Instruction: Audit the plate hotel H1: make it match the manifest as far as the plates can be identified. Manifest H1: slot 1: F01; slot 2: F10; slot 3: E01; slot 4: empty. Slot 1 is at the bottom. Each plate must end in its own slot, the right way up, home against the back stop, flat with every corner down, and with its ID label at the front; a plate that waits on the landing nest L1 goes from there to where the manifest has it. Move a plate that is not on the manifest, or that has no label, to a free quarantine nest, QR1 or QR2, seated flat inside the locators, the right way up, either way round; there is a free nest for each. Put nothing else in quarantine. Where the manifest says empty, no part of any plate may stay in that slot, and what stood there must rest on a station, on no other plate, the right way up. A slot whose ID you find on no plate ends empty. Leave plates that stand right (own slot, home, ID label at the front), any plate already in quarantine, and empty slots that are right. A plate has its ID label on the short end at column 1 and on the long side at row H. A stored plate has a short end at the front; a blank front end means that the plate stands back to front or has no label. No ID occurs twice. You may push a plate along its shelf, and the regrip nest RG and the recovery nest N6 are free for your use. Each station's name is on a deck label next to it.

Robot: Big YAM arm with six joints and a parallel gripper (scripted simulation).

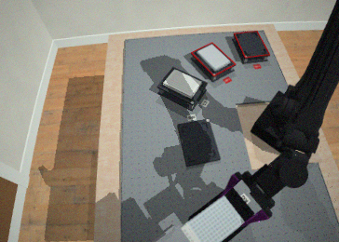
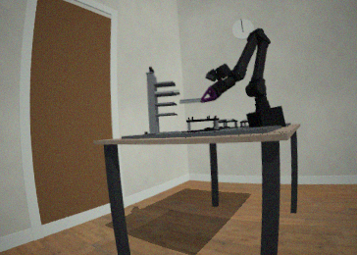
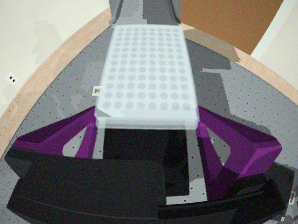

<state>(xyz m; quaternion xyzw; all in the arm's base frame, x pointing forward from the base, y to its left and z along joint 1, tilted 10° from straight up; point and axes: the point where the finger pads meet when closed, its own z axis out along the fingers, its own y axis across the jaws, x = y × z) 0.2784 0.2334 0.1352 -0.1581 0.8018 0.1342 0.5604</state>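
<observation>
Right now my hand is 11 cm above the black nest, 1 cm to the right of it and 1 cm short of it. Also, from my hand: plate hotel: 24 cm ahead, 11 cm to the left, 1 cm below; then L1 label: 43 cm to the right, 16 cm below, 6 cm behind; then H1 deck label: 16 cm below, 14 cm to the left, 8 cm ahead.
</observation>
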